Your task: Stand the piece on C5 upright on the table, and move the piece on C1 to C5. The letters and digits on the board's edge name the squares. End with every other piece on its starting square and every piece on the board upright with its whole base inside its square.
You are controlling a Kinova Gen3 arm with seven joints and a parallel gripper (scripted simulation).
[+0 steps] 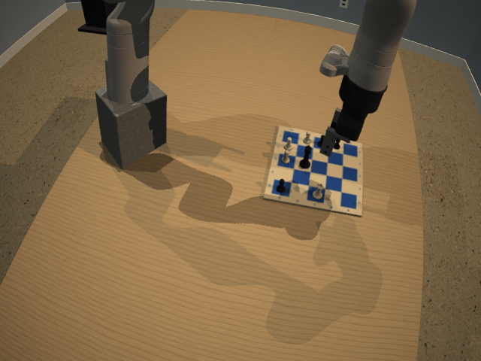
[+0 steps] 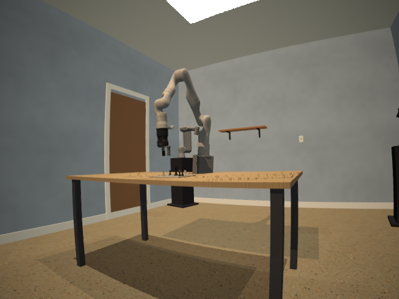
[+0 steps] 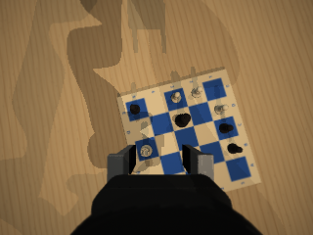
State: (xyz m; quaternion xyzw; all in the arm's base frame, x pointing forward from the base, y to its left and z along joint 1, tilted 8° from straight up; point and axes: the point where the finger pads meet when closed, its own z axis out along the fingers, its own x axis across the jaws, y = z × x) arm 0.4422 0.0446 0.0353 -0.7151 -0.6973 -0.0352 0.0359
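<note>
Right now the white rook is 1 cm ahead of my hand, 3 cm to the right of it and 13 cm below it. From my hand the other things lie so: chessboard: 1 cm behind, 5 cm to the left, 15 cm below; tall black piece: 5 cm behind, 4 cm to the left, 12 cm below.
</note>
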